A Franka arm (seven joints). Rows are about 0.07 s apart.
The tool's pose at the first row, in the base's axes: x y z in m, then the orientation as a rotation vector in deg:
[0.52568 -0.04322 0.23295 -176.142 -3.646 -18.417]
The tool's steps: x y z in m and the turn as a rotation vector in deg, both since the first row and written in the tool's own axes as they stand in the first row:
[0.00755 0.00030 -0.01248 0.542 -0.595 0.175]
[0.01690 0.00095 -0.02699 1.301 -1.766 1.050]
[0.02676 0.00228 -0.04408 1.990 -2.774 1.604]
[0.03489 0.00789 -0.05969 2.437 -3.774 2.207]
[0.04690 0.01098 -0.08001 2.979 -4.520 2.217]
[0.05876 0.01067 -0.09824 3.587 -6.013 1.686]
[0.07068 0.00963 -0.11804 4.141 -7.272 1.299]
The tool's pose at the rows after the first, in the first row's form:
[0.53051 -0.04392 0.24670 -175.699 -3.477 -17.426]
[0.53669 -0.04502 0.26279 -175.074 -2.292 -15.502]
[0.54288 -0.04692 0.28148 -174.496 -1.588 -13.862]
[0.54788 -0.05306 0.29816 -174.134 -0.777 -12.267]
[0.55558 -0.05681 0.32037 -173.688 -0.873 -11.083]
[0.56341 -0.05706 0.34066 -173.295 -1.821 -8.793]
[0.57095 -0.05667 0.36253 -172.891 -2.531 -6.865]

